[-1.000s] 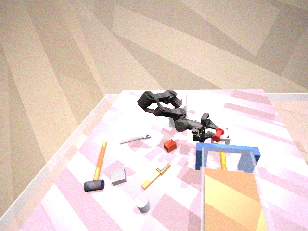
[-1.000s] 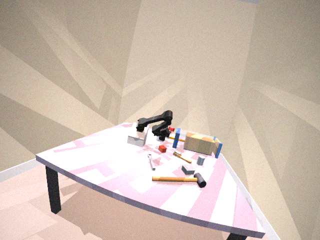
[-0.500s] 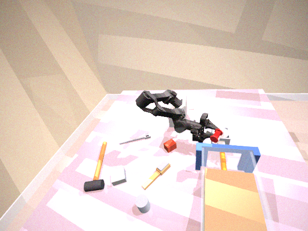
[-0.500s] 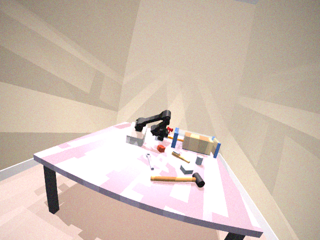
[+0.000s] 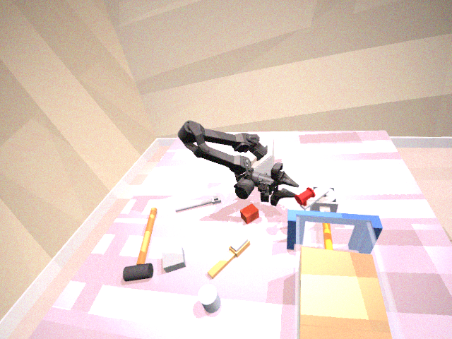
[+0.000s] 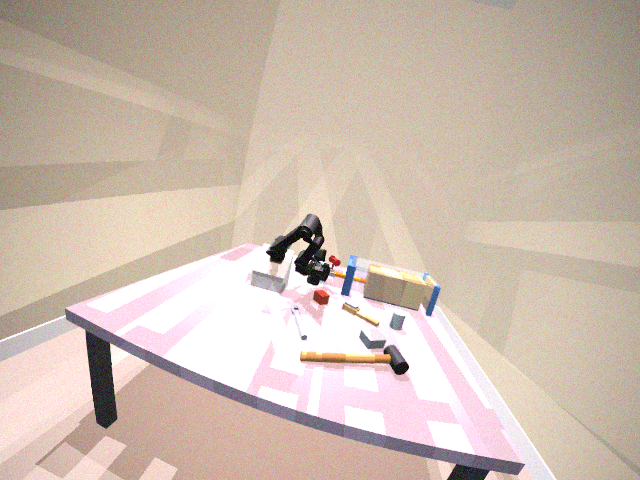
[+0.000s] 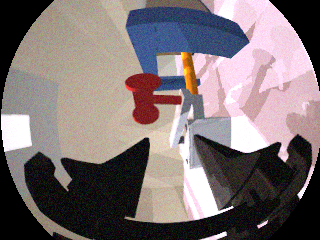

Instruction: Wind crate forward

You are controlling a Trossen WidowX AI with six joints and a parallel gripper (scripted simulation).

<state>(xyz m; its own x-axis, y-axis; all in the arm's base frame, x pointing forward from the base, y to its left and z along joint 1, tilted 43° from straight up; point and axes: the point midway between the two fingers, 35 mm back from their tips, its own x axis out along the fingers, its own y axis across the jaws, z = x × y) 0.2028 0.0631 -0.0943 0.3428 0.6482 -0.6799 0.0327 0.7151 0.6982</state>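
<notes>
Now: the crank handle 20 mm ahead of my gripper tip, 50 mm to the left of it and 10 mm below it. Also, from my gripper tip: grey winch: 40 mm behind, 90 mm to the left, 90 mm below; then frame: 140 mm ahead, 90 mm to the left, 20 mm below; then red knob: 50 mm ahead, 20 mm to the left, 10 mm above.
</notes>
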